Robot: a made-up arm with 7 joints.
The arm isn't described. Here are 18 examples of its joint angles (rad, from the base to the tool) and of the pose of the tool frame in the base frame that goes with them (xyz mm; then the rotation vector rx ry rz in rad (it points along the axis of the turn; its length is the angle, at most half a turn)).
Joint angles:
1: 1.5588 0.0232 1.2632 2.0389 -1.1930 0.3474 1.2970
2: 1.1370 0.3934 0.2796 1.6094 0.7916 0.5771 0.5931
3: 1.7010 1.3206 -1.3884 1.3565 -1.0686 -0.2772 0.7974
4: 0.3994 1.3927 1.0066 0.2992 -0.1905 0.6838 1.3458
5: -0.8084 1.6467 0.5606 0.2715 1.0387 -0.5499 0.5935
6: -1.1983 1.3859 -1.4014 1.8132 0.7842 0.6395 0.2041
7: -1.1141 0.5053 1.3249 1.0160 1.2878 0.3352 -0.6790
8: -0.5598 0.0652 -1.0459 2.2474 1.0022 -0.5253 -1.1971
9: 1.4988 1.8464 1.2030 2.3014 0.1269 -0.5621 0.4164
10: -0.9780 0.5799 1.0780 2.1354 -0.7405 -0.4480 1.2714
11: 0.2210 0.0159 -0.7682 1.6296 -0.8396 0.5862 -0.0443
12: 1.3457 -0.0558 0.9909 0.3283 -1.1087 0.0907 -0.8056
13: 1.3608 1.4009 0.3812 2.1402 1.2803 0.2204 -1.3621
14: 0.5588 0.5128 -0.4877 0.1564 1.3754 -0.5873 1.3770
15: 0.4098 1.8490 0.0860 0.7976 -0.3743 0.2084 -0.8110
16: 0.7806 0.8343 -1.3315 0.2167 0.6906 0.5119 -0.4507
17: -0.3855 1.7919 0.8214 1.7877 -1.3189 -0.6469 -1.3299
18: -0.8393 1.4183 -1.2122 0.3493 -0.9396 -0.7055 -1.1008
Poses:
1: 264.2 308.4 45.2 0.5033 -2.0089 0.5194
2: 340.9 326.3 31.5 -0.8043 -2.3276 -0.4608
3: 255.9 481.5 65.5 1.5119 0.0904 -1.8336
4: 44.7 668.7 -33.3 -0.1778 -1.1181 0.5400
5: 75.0 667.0 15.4 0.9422 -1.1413 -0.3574
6: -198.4 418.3 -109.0 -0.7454 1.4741 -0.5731
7: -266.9 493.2 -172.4 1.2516 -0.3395 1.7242
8: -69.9 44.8 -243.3 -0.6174 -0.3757 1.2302
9: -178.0 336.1 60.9 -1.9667 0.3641 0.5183
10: -74.5 399.6 -136.4 0.4881 -0.0453 -1.6754
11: 199.8 31.2 -303.0 0.5504 -1.4745 -1.0085
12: 513.3 169.3 -85.1 0.9281 -1.3273 0.6476
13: 16.7 407.4 139.5 -0.1918 2.6478 -1.2824
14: 266.7 396.1 -380.1 -0.6587 -1.6663 -0.1810
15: 61.1 601.8 179.7 2.9004 -0.6118 -0.1451
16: 273.1 512.2 -262.8 1.3280 -0.1309 -0.1191
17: 182.8 423.9 133.8 -0.8770 1.3449 1.3534
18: -86.2 651.5 -106.3 -0.2575 -0.0076 -2.1617
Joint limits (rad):
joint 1: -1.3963..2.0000
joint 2: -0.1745..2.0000
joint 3: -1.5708..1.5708
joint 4: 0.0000..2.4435
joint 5: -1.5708..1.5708
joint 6: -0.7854..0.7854
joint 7: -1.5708..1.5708
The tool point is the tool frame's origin. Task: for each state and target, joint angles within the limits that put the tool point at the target. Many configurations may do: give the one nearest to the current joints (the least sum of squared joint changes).
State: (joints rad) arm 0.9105 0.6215 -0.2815 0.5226 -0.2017 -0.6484 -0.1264
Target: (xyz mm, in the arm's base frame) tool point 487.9 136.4 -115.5
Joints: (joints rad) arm 1.1337 0.0553 -0.3803 0.6599 -0.2017 -0.6484 -0.1264
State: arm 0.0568 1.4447 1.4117 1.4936 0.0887 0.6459 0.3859
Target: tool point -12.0 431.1 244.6
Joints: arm 0.1246 1.7911 1.4666 1.6847 0.0887 0.6459 0.3859
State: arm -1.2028 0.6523 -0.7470 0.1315 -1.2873 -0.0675 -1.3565
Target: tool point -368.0 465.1 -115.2
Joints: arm -1.3963 0.9026 -1.1297 0.7056 -1.2873 -0.0675 -1.3565
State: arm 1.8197 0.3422 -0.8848 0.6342 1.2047 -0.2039 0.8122
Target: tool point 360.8 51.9 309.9
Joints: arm 2.0000 -0.1593 -0.1831 0.8450 1.2047 -0.2039 0.8122
